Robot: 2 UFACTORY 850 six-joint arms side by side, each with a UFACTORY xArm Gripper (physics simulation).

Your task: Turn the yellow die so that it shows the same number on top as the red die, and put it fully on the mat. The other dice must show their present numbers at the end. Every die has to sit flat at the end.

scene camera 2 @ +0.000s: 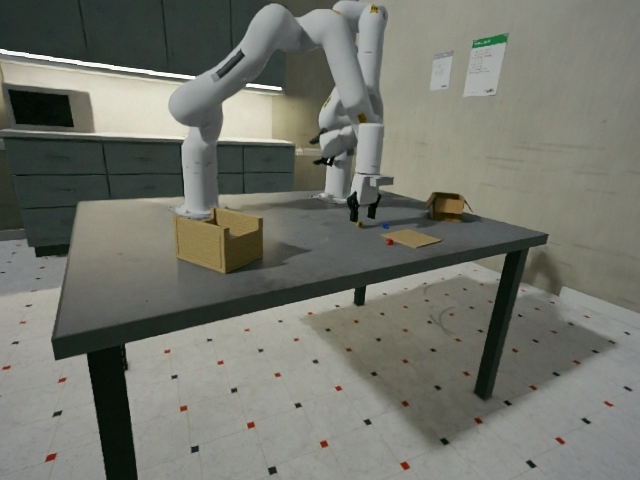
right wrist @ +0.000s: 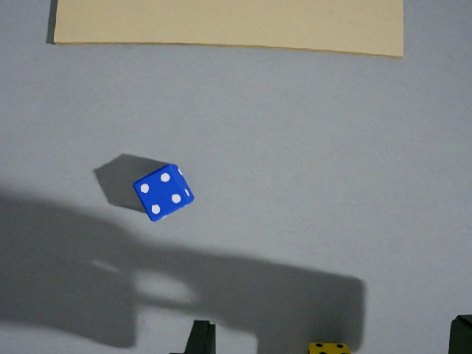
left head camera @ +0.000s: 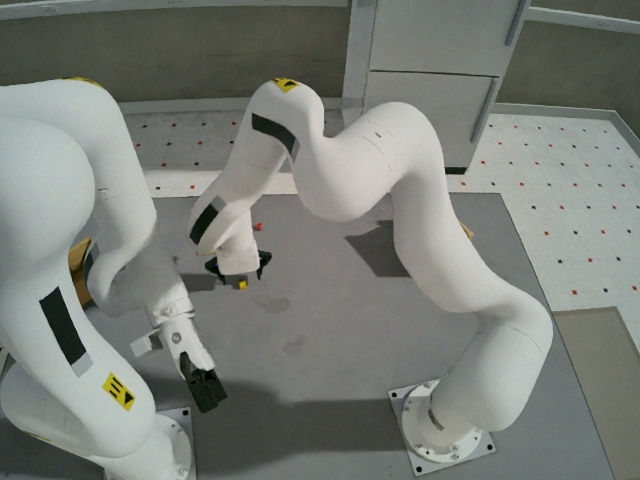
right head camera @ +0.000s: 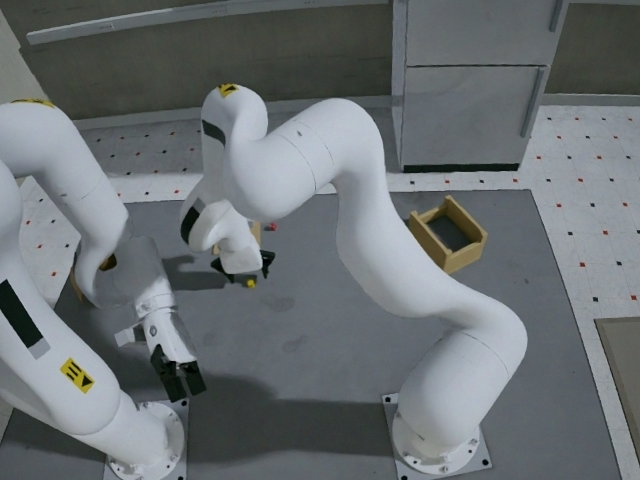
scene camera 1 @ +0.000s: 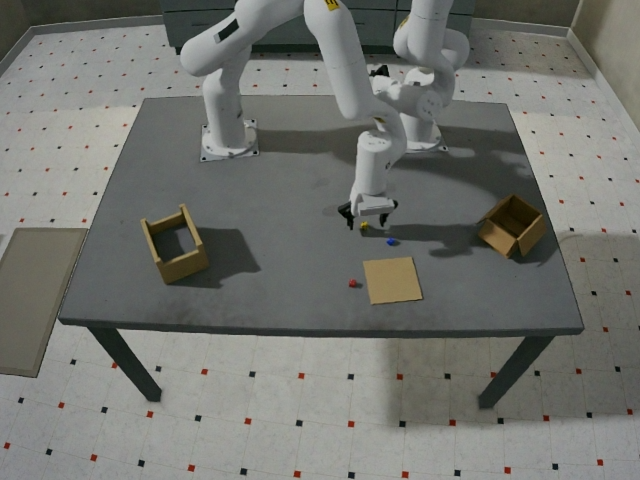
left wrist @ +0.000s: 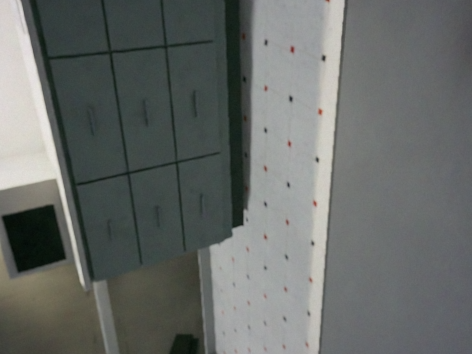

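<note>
The yellow die [left head camera: 242, 285] [right head camera: 251, 283] [scene camera 1: 363, 225] [scene camera 2: 359, 224] [right wrist: 329, 350] lies on the table, cut off at the right wrist view's bottom edge; its full top face is hidden there. My right gripper [left head camera: 241, 279] [right head camera: 248, 277] [scene camera 2: 362, 218] [right wrist: 331, 337] is open, low above it, one finger to each side. The blue die [scene camera 1: 390, 241] [scene camera 2: 385, 225] [right wrist: 163, 192] shows four on top. The red die [left head camera: 258, 226] [right head camera: 271, 226] [scene camera 1: 352, 283] [scene camera 2: 389, 241] lies beside the tan mat [scene camera 1: 392, 281] [scene camera 2: 413, 238] [right wrist: 225, 22]; its number is too small to read. My left gripper [right head camera: 183, 384] [scene camera 2: 314, 152] is open, far from the dice.
A wooden open-topped box [right head camera: 471, 251] [scene camera 1: 180, 266] [scene camera 2: 200, 249] stands at the left in scene camera 1. A cardboard box [scene camera 1: 497, 235] [scene camera 2: 447, 210] with open flaps stands at the right there. The blue die lies between the yellow die and the mat.
</note>
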